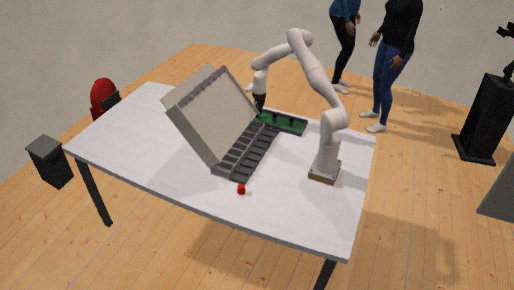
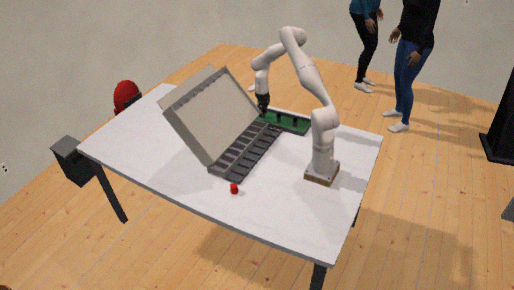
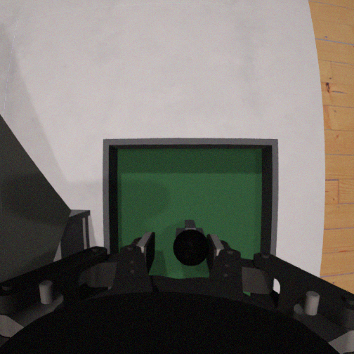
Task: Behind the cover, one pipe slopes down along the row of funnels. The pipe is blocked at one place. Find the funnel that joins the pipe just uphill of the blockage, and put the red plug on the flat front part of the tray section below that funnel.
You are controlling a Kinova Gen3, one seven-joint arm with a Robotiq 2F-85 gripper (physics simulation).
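Frame: origin at the arm's base, x down, y ahead, z right, level; metres.
Seen in the pictures: gripper, between the fingertips: (image 1: pixel 258 115) (image 2: pixel 263 115); arm's base, origin of its link: (image 1: pixel 325 166) (image 2: pixel 322 166).
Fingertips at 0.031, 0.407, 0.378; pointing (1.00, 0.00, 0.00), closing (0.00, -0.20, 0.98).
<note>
Offsets run from my fingertips to a thing's top centre, as dx, dy, dz. "*": to the spot under its first point.
The red plug {-0.014, -0.056, -0.581} (image 1: pixel 241 189) (image 2: pixel 234 188) stands on the table in front of the near end of the grey sectioned tray {* -0.010, +0.079, -0.511} (image 1: pixel 216 170) (image 2: pixel 212 170). The tilted beige cover (image 1: pixel 215 115) (image 2: pixel 210 117) rises behind the tray, with a row of notches along its top edge. The pipe is hidden. My gripper (image 1: pixel 258 112) (image 2: pixel 263 113) (image 3: pixel 180 244) is open and low over the far-left end of the green-floored tray {* +0.009, -0.266, -0.087} (image 1: pixel 303 132) (image 2: pixel 306 131) (image 3: pixel 190 142). A round black piece (image 3: pixel 190 247) stands between the fingers, close to the right one, with a gap to the left one.
Two more black pieces stand in the green-floored tray, one in its middle (image 1: pixel 274 118) (image 2: pixel 278 118) and one farther right (image 1: pixel 291 121) (image 2: pixel 295 121). The robot base (image 1: pixel 325 172) (image 2: pixel 322 172) stands on the table right of the sectioned tray. Two people stand beyond the table.
</note>
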